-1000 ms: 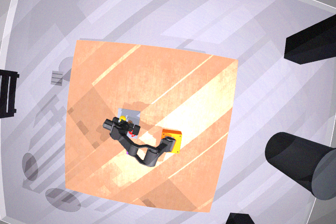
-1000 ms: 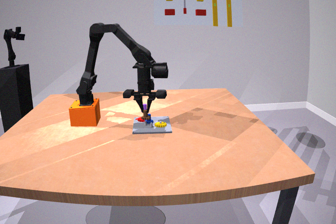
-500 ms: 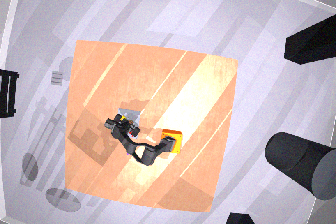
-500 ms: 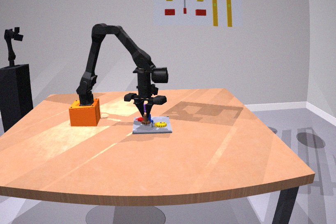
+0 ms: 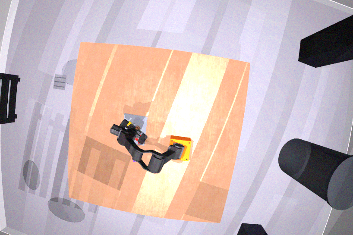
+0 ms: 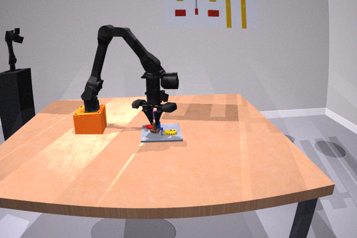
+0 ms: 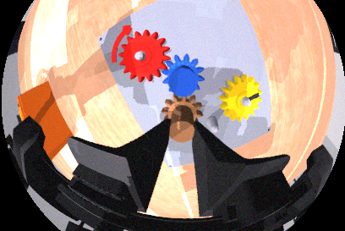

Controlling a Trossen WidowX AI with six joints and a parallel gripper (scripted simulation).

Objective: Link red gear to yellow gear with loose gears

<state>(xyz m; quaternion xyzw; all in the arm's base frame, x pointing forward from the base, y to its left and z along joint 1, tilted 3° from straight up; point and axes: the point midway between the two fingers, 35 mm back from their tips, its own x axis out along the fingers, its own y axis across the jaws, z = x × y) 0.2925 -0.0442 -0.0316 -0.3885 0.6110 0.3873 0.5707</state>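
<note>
Now: gripper tip 1 cm above the brown gear. Also, from my gripper tip: yellow gear (7 cm ahead, 1 cm to the right, 3 cm below); then blue gear (1 cm ahead, 3 cm to the left, 2 cm below); then red gear (2 cm behind, 7 cm to the left, 3 cm below).
</note>
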